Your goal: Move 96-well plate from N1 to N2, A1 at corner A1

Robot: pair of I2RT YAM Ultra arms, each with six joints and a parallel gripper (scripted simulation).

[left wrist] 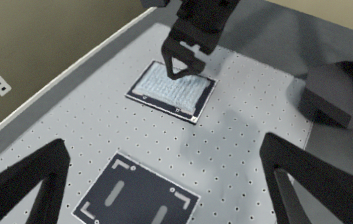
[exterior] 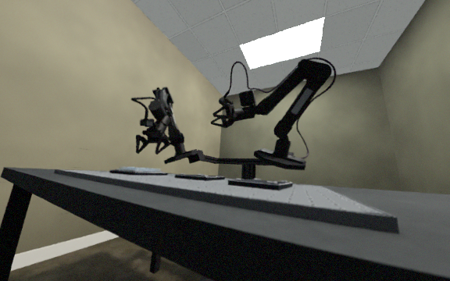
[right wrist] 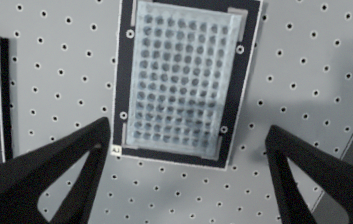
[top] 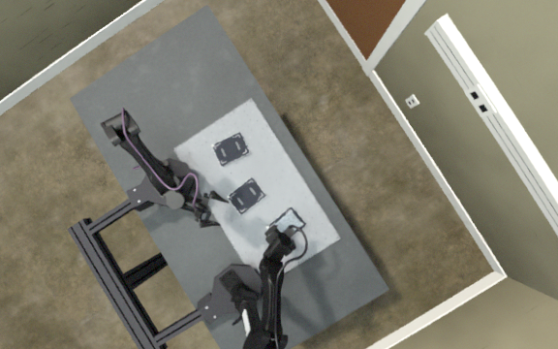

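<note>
Now: right hand 20 mm short of the clear 96-well plate, 10 mm to the right of it and 80 mm above it.
</note>
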